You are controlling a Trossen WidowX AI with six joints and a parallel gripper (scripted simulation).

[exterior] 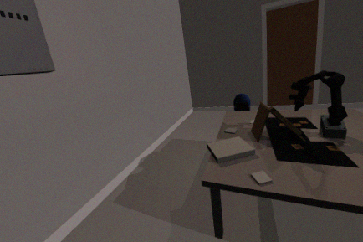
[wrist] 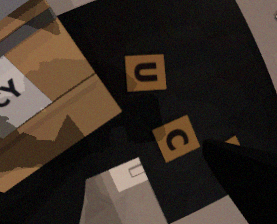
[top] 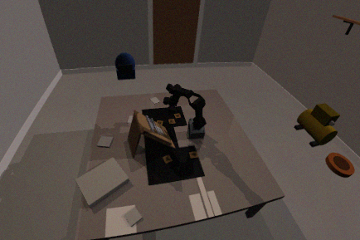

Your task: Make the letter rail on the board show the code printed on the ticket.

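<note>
Now: the tan letter tile 4 cm behind my gripper tip, 5 cm to the right of it and 16 cm below it. The rest, counted from my gripper tip: black mat: 1 cm ahead, 13 cm to the left, 16 cm below; white ticket: 11 cm ahead, 11 cm to the left, 8 cm below; pad: 54 cm ahead, 3 cm to the left, 16 cm below.
</note>
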